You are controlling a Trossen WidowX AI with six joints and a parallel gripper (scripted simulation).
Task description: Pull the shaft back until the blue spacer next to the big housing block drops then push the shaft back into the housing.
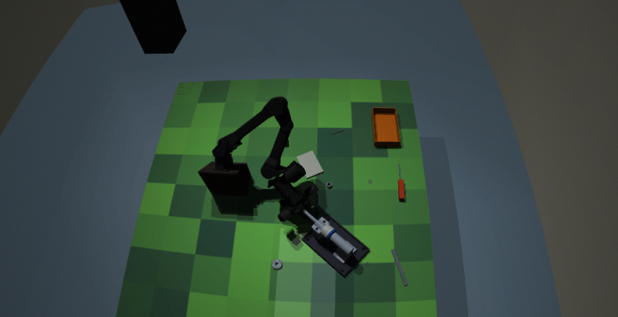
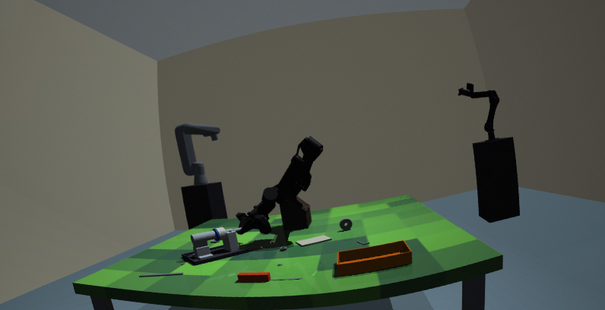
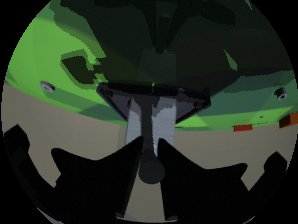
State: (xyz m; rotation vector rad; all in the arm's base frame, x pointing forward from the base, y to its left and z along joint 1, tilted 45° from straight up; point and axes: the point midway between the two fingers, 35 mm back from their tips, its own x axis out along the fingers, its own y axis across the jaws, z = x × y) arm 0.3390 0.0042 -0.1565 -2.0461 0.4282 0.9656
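Right now my gripper tip is 3 cm short of the shaft, 2 cm to the left of it and 2 cm below it. Also, from my gripper tip: white plate 28 cm to the left, 6 cm below, 5 cm behind; then blue spacer 8 cm ahead, 6 cm to the right, 2 cm above; then red-handled screwdriver 35 cm ahead, 24 cm to the left, 6 cm below.
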